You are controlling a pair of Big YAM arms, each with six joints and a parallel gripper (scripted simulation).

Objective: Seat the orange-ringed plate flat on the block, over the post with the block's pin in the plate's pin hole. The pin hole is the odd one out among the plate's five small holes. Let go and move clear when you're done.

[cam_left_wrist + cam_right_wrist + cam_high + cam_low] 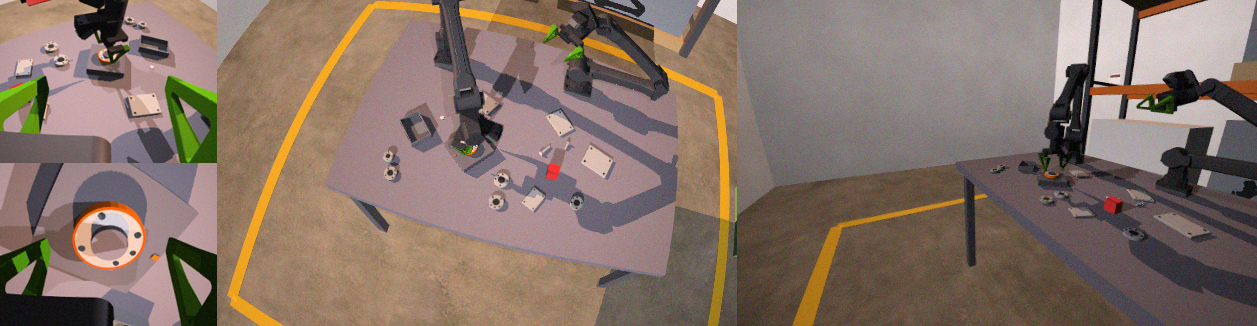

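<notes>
Now: right hand 40 mm above the dark grey block, 30 mm to the left of it and 20 mm short of it. Also, from my right hand: bolt 250 mm to the left, 50 mm below, 50 mm behind; dark box 220 mm to the right, 50 mm below, 30 mm behind; nut 140 mm to the right, 100 mm behind, 60 mm below.
</notes>
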